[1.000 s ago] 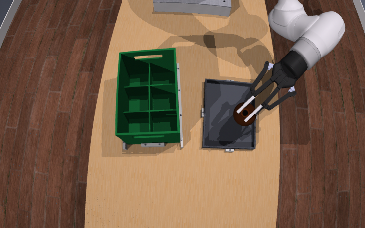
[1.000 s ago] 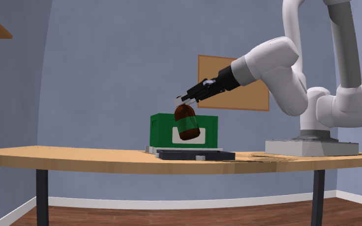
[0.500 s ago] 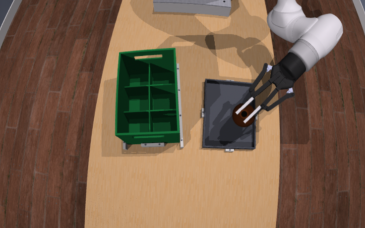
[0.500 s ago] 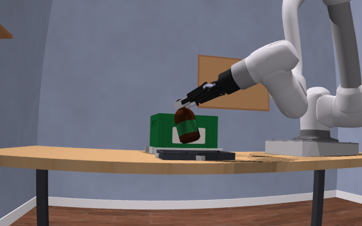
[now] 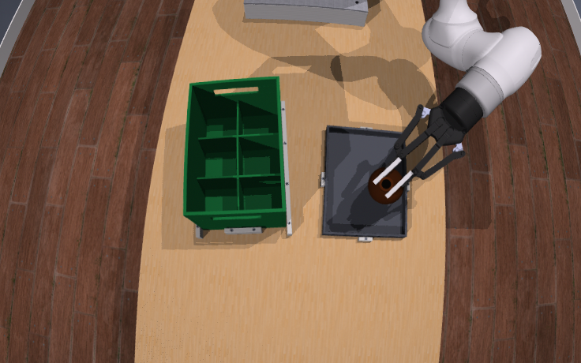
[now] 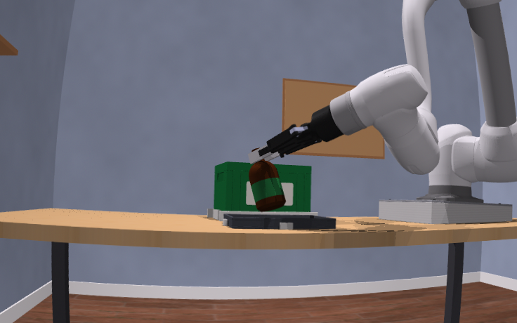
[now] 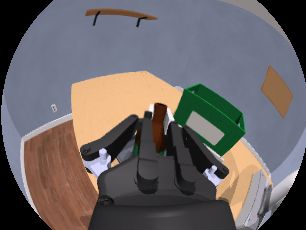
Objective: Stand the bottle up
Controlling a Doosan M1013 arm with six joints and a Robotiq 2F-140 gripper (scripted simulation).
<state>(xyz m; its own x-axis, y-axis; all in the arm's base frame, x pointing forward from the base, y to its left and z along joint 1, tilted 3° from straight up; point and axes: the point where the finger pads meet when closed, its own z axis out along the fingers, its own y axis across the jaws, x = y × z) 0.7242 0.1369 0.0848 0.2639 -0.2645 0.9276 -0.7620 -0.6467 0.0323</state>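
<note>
Now: hand 6 cm above the brown bottle. Round my hand: dark tray (4 cm behind, 1 cm to the right, 17 cm below); then green crate (7 cm behind, 29 cm to the right, 10 cm below).
</note>
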